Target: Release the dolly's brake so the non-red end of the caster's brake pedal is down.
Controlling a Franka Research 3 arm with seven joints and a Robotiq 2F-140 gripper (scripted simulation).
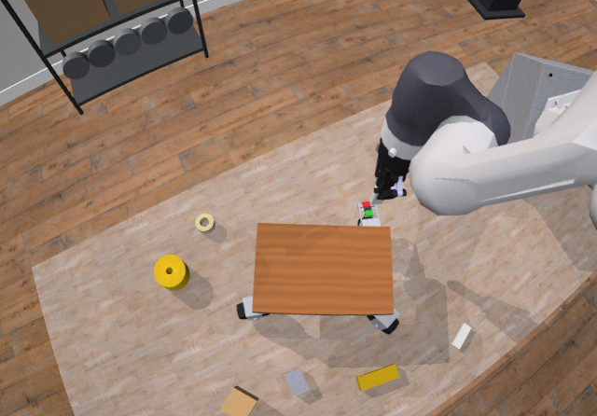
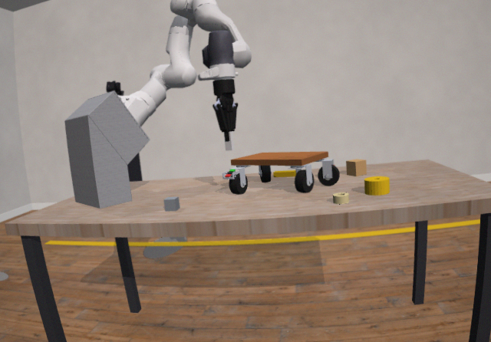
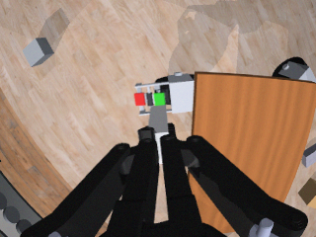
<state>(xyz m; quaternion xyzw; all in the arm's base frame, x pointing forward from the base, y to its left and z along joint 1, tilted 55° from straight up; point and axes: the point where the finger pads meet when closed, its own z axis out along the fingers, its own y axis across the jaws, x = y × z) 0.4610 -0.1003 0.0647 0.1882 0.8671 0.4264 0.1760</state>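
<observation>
My gripper is now 120 mm above the brake pedal and 10 mm to the left of it. The rest, counted from my hand: grey cube (190 mm to the right, 180 mm below, 140 mm behind); yellow bar (380 mm to the left, 190 mm below, 90 mm ahead); white block (360 mm to the left, 190 mm below, 140 mm behind).
</observation>
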